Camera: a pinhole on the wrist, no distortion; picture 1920 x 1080 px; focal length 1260.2 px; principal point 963.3 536.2 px. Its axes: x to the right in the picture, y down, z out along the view. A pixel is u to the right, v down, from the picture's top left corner.
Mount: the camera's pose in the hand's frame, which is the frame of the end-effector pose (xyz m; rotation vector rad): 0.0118 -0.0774 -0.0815 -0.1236 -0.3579 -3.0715
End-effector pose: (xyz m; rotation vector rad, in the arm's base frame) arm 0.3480 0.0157 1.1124 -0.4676 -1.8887 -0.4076
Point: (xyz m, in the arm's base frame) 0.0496 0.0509 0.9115
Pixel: 1412 1004
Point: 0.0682 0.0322 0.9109
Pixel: 1471 1041
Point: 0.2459 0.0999 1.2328
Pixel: 85 158
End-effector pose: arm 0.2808 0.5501 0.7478 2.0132 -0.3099 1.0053
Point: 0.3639 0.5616 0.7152
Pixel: 879 769
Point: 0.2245 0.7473 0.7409
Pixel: behind the camera
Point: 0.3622 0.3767 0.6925
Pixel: 1153 350
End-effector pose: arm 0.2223 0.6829 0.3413 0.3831 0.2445 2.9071
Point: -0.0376 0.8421 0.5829
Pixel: outside the picture
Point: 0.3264 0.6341 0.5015
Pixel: 1419 171
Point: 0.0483 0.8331 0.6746
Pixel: 203 780
